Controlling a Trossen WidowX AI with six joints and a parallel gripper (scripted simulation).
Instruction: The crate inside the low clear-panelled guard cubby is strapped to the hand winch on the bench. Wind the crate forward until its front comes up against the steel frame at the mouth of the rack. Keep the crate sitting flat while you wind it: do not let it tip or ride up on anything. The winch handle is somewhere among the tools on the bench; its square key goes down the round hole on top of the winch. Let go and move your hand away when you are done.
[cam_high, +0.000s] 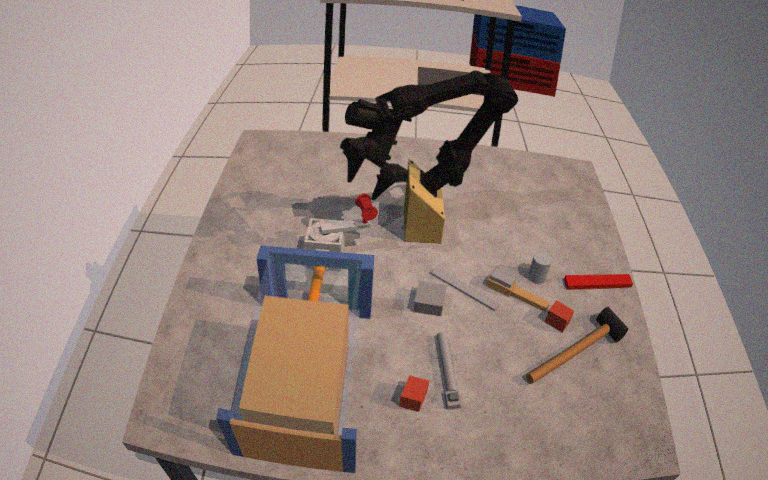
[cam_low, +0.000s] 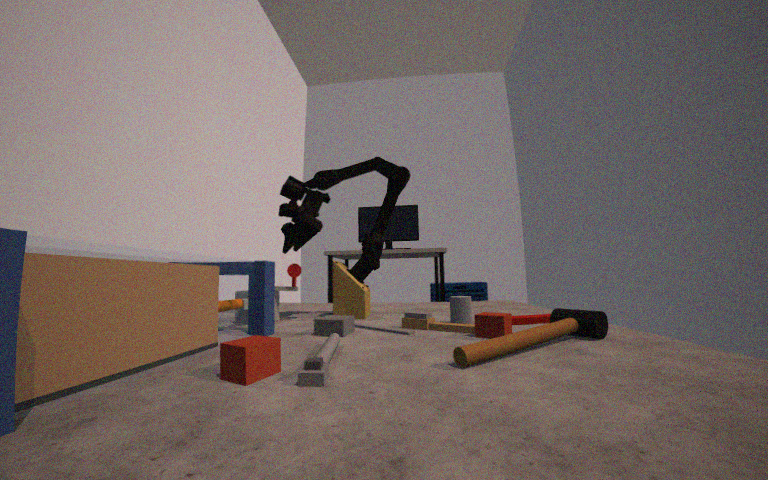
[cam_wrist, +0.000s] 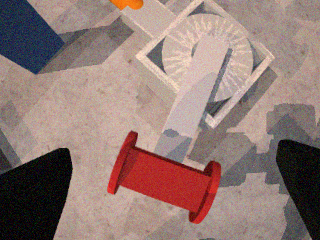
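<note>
My gripper tip is 70 mm above the red knob, 10 mm to the right of it and 10 mm past it. Round my gripper tip: grey winch 170 mm below, 90 mm to the right, 10 mm ahead; then grey crank arm 100 mm below, 20 mm to the right; then blue frame 190 mm ahead, 90 mm below, 80 mm to the right.
</note>
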